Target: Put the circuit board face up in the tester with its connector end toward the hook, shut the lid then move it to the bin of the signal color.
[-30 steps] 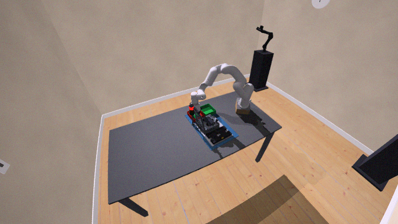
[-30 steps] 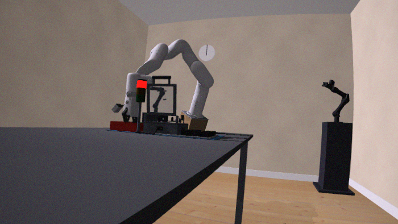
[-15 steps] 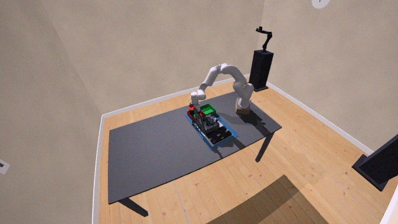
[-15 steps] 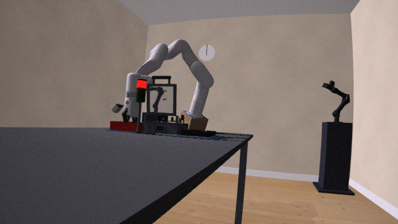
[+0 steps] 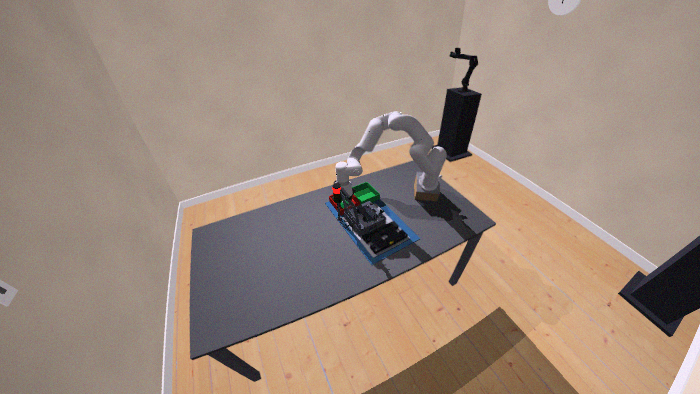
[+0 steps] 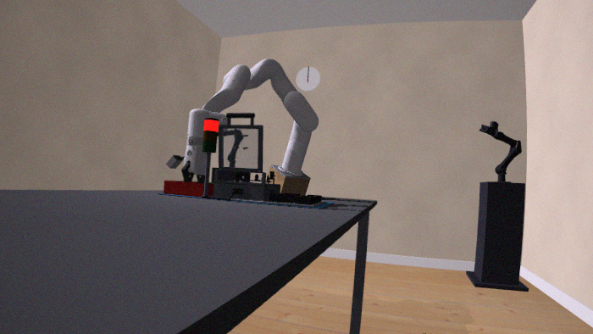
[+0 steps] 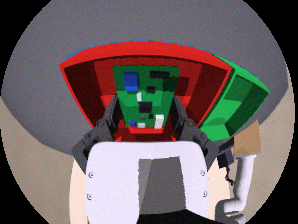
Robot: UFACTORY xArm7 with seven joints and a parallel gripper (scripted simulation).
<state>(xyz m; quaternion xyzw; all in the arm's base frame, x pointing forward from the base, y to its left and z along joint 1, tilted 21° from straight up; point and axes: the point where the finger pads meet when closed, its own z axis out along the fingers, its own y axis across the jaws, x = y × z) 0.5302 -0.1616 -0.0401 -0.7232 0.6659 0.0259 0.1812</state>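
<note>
Now: the red bin 1 cm below my hand. Also, from my hand: green circuit board (1 cm below); green bin (15 cm behind, 2 cm to the right, 1 cm below); tester plate (20 cm to the left, 6 cm behind, 5 cm above).
</note>
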